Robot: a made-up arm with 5 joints. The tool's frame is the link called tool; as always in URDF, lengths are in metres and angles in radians.
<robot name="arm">
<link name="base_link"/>
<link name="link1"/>
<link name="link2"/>
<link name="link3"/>
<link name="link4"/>
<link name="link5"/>
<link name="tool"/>
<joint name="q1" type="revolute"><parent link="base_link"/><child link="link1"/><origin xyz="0.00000 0.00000 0.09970" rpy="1.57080 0.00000 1.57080"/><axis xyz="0 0 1"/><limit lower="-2.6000" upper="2.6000" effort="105" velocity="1.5"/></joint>
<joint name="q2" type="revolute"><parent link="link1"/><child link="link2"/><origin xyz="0.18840 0.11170 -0.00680" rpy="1.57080 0.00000 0.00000"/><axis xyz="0 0 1"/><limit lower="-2.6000" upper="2.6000" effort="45" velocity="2.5"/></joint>
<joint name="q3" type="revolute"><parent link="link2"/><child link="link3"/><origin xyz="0.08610 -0.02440 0.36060" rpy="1.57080 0.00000 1.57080"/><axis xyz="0 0 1"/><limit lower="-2.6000" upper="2.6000" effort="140" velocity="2.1"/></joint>
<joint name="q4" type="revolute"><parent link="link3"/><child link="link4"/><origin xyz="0.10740 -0.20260 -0.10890" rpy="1.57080 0.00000 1.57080"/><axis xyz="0 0 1"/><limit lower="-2.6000" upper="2.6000" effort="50" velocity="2.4"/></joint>
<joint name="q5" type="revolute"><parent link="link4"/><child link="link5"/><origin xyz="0.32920 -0.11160 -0.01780" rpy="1.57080 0.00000 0.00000"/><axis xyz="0 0 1"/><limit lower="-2.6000" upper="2.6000" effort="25" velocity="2.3"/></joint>
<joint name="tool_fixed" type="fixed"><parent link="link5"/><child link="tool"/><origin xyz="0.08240 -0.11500 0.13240" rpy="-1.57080 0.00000 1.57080"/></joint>
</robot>
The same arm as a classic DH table. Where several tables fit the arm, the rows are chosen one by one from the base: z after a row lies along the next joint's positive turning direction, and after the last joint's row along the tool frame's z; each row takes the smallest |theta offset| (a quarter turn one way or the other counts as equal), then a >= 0, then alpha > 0; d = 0 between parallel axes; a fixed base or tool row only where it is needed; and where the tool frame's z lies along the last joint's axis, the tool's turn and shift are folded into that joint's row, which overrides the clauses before.
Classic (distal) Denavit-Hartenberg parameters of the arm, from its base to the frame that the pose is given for. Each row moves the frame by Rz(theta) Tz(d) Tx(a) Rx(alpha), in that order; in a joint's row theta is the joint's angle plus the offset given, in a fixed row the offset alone. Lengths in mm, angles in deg.
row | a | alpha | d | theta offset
base (fixed) | 0 | 90 | 99.7 | 90
q1 | 188.4 | 90 | -6.8 | 0
q2 | 24.4 | -90 | 248.9 | -90
q3 | 202.6 | -90 | -22.8 | 90
q4 | -329.2 | -90 | 89.6 | 0
q5 | 115 | 90 | 244 | 90
tool (fixed) | 0 | 0 | -82.4 | 180
Joint limits (deg, base to tool): -148.97..148.97 -148.97..148.97 -148.97..148.97 -148.97..148.97 -148.97..148.97

